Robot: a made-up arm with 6 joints. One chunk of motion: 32 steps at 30 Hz.
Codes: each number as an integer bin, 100 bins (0 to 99) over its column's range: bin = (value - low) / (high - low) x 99, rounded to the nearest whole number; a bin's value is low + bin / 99 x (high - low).
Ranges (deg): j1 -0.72..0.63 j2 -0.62..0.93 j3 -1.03..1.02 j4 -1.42..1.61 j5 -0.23..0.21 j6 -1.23..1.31
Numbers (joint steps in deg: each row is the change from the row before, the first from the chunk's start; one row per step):
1: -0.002 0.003 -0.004 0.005 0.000 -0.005
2: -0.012 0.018 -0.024 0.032 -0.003 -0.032
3: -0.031 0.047 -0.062 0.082 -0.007 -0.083
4: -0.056 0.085 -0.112 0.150 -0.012 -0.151
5: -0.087 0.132 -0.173 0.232 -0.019 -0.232
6: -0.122 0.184 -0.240 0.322 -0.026 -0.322
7: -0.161 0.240 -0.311 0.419 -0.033 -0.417
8: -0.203 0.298 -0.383 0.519 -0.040 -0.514
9: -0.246 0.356 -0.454 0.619 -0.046 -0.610
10: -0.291 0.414 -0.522 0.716 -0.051 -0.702
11: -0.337 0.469 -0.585 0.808 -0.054 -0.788
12: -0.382 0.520 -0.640 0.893 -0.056 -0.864
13: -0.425 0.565 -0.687 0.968 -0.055 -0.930
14: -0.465 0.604 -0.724 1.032 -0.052 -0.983
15: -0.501 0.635 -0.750 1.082 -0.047 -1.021
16: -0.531 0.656 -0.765 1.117 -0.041 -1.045
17: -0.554 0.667 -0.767 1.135 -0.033 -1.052
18: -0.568 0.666 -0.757 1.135 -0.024 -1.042
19: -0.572 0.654 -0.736 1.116 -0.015 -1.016
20: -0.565 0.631 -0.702 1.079 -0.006 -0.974
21: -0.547 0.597 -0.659 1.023 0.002 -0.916
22: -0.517 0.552 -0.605 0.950 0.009 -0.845
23: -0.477 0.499 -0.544 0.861 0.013 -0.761
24: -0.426 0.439 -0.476 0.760 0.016 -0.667
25: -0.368 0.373 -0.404 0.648 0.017 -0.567
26: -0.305 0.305 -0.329 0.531 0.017 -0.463
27: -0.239 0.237 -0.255 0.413 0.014 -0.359
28: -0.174 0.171 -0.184 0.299 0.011 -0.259
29: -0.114 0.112 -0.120 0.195 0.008 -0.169
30: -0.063 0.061 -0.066 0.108 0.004 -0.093
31: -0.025 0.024 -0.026 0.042 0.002 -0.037
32: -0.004 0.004 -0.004 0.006 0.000 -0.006
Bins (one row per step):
1: 53 40 50 47 52 48
2: 52 41 49 47 51 47
3: 51 43 47 49 50 45
4: 49 45 44 51 49 42
5: 46 48 41 54 47 39
6: 44 51 38 57 46 35
7: 41 55 35 60 44 32
8: 38 59 31 63 43 28
9: 35 62 28 67 41 24
10: 31 66 25 70 40 21
11: 28 70 21 73 40 17
12: 25 73 19 76 39 14
13: 22 76 17 78 39 12
14: 19 78 15 80 40 10
15: 16 80 14 82 41 8
16: 14 81 13 83 43 7
17: 12 82 13 83 44 7
18: 11 82 13 83 46 7
19: 11 81 14 83 48 8
20: 11 80 16 82 50 10
21: 13 78 18 80 52 12
22: 15 75 21 77 54 15
23: 18 71 23 75 55 18
24: 22 68 27 71 55 22
25: 26 63 30 68 56 26
26: 30 59 34 64 56 30
27: 35 55 37 60 55 34
28: 40 51 41 56 54 38
29: 44 47 44 53 54 41
30: 48 43 47 50 53 44
31: 51 41 48 48 52 46
32: 53 40 50 47 52 48

